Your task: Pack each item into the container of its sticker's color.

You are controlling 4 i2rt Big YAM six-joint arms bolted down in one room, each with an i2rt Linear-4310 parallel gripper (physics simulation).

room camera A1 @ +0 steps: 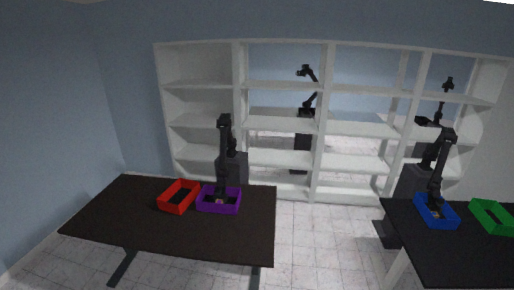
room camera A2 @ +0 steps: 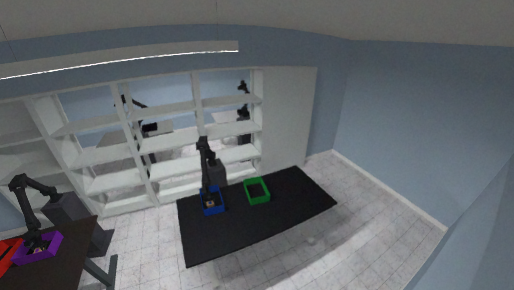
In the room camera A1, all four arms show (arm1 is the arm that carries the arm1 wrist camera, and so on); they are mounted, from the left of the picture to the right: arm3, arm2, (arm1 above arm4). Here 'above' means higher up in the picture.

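Note:
Arm3's gripper reaches down into the purple container on the left table, at a small item with a purple sticker. Arm4's gripper reaches into the blue container on the right table, at a small item with a blue sticker. Room camera A2 shows both items, in the blue container and the purple container. Their fingers are too small and dark to read. Arm2's gripper and arm1's gripper are raised behind the shelves, their fingers unclear.
A red container stands left of the purple one. A green container stands right of the blue one. A white shelf unit stands between the front tables and the rear arms. Dark box shapes show near the rear arms.

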